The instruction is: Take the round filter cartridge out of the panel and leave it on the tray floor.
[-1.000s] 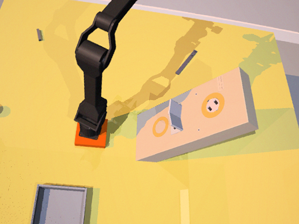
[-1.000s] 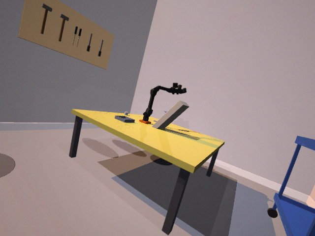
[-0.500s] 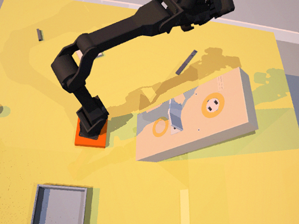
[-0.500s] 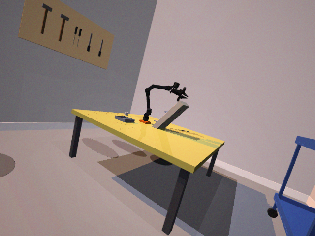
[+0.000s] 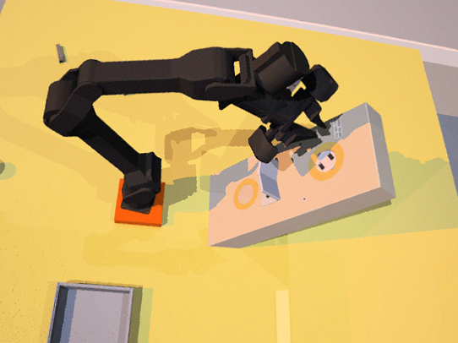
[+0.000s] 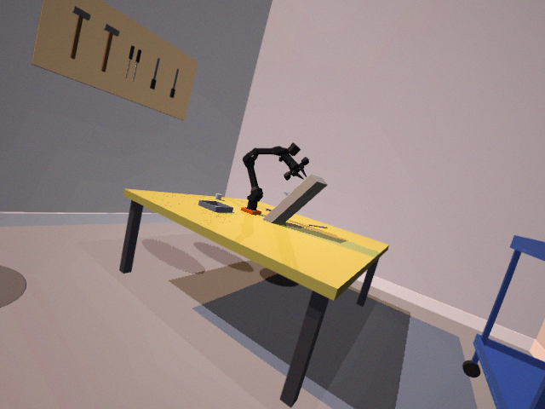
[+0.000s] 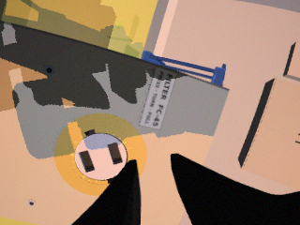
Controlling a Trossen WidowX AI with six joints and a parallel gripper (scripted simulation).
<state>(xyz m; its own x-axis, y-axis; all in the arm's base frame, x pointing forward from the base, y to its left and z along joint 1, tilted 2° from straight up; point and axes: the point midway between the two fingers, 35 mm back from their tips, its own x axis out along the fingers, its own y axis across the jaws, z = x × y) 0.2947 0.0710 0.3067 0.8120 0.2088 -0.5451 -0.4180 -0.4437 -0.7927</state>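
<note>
Right now the round filter cartridge is 4 cm ahead of my gripper tip, 2 cm to the right of it and 6 cm below it. Round my gripper tip: grey flap: 5 cm behind, 4 cm to the right, 15 cm below; service panel: 3 cm to the right, 14 cm below; grey tray: 33 cm behind, 37 cm to the right, 31 cm below.
</note>
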